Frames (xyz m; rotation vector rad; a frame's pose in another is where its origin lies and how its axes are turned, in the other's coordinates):
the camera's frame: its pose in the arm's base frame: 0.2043 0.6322 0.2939 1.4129 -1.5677 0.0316
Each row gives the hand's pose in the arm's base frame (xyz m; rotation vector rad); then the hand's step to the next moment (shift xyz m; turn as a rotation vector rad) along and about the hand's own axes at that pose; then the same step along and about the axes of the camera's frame.
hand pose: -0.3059 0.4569 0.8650 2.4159 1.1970 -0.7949
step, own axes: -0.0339 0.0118 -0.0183 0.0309 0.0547 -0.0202
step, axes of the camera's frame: 0.0369 0.0147 -0.0067 0.0127 -0.0517 -0.0390
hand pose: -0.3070 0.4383 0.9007 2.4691 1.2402 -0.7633
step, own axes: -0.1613 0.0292 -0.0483 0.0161 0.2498 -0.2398
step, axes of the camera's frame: 0.1543 0.0714 0.0173 0.1920 -0.1237 -0.2607
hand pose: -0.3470 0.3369 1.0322 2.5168 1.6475 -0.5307
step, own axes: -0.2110 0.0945 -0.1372 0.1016 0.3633 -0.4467
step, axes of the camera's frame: 0.2683 0.0119 -0.0117 0.2614 -0.1527 -0.5002
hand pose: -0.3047 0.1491 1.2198 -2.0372 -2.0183 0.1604
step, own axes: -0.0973 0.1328 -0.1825 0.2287 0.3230 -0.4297
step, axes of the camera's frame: 0.1987 -0.0988 -0.1057 0.1655 -0.0761 -0.5551
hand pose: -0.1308 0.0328 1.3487 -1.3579 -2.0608 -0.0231
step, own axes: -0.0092 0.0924 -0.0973 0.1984 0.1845 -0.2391
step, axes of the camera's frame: 0.0474 -0.0753 -0.1008 0.0691 0.0073 -0.3546
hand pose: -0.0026 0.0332 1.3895 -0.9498 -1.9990 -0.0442
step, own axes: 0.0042 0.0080 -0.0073 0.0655 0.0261 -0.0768
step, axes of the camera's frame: 0.0007 -0.0024 -0.0114 0.0428 0.0183 -0.0933
